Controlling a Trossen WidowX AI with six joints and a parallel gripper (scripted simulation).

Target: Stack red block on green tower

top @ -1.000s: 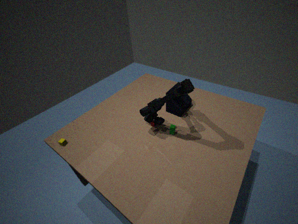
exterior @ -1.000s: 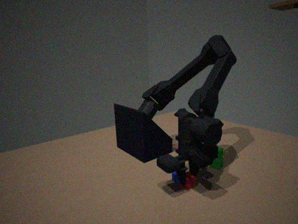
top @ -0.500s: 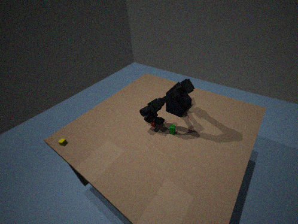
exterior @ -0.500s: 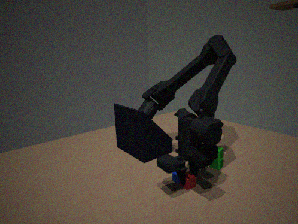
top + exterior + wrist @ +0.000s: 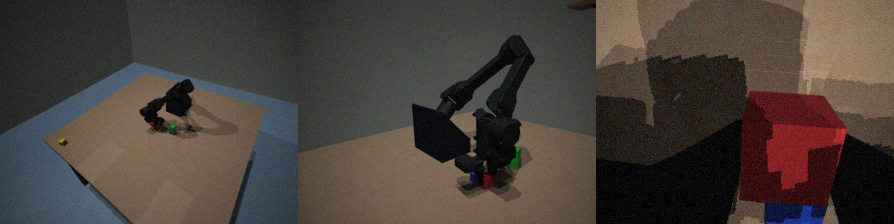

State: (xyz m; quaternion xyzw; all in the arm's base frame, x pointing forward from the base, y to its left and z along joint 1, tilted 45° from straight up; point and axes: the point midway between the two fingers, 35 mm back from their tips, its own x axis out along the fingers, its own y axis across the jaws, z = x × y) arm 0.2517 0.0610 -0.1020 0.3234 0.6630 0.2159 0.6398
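The red block is 1 cm above my gripper tip. From my gripper tip the other things lie so: blue block: 4 cm behind; yellow block: 52 cm ahead, 47 cm to the right, 1 cm above; small purple block: 1 cm to the left.
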